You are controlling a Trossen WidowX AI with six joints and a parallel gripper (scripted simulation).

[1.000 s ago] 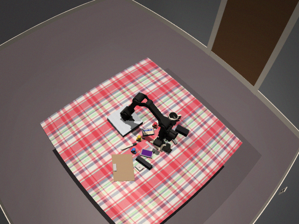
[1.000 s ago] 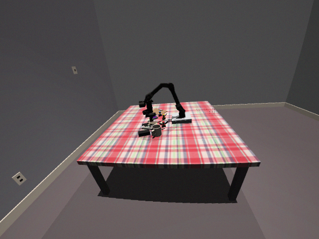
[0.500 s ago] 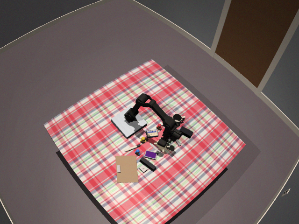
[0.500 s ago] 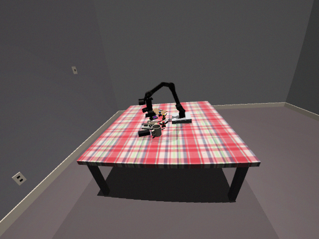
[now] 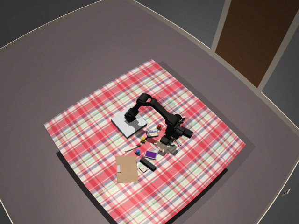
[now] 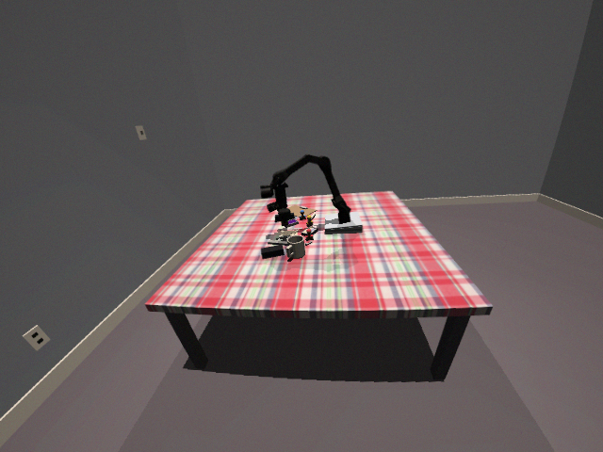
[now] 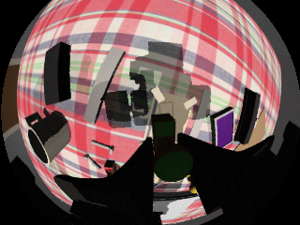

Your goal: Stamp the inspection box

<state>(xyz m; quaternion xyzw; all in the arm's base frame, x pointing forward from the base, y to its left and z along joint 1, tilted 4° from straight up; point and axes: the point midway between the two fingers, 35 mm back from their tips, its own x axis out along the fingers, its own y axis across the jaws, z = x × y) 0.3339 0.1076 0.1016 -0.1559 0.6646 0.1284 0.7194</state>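
The grey bar lies 9 cm to the left of my gripper tip, 8 cm below it and 2 cm ahead of it. From my gripper tip the other things lie so: blue-and-white pad (14 cm behind, 7 cm below, 3 cm to the right); cream card (9 cm below, 3 cm to the right, 1 cm behind); green-knobbed PASS stamp (right at my gripper tip).
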